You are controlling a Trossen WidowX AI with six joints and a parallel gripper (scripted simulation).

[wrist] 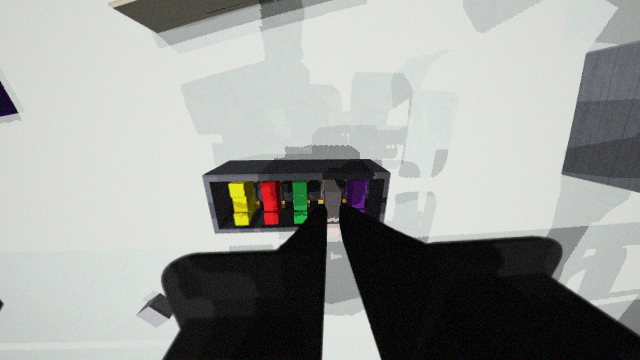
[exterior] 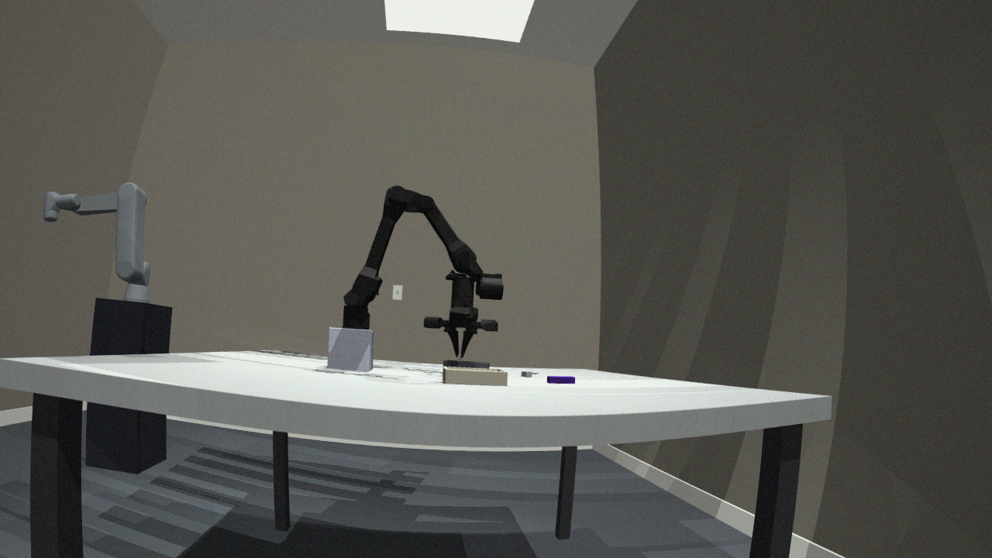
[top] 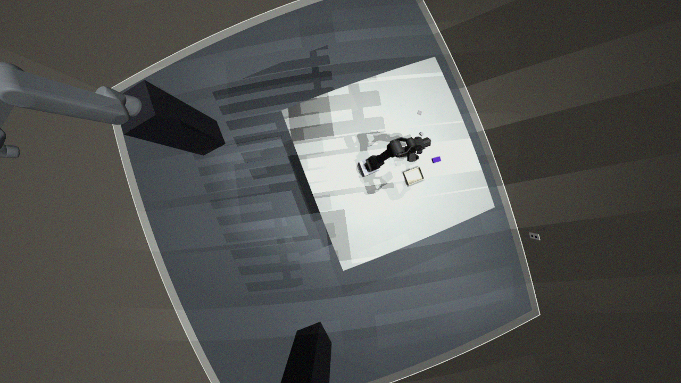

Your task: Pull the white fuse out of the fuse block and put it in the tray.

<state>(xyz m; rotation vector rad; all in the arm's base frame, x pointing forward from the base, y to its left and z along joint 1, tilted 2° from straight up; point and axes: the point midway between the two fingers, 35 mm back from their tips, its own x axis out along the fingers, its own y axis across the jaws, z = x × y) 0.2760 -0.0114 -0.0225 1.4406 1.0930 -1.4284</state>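
My gripper tip is now 2 cm short of the green fuse, 2 cm above it and 1 cm to the left of it. Round my gripper tip: white fuse 1 cm below; then red fuse 4 cm ahead, 2 cm below, 1 cm to the right; then purple fuse 2 cm below, 2 cm behind, 1 cm to the left.
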